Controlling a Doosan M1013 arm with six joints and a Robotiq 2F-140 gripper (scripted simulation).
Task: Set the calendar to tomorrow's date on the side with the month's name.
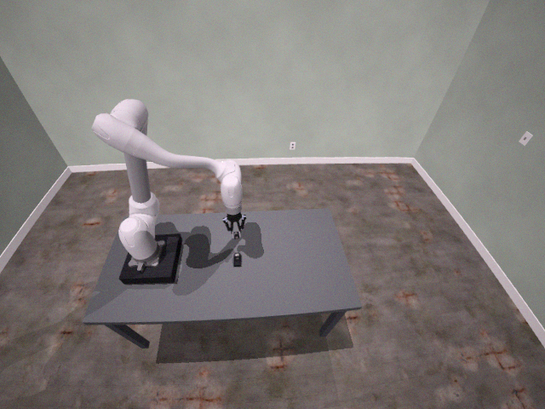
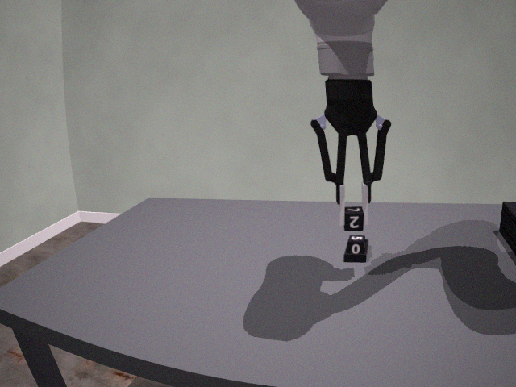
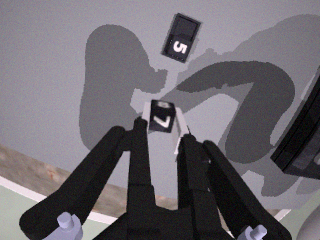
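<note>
My hand is 13 cm above the tray and 11 cm to the left of it. Round my hand: black number cube 3 cm below.
</note>
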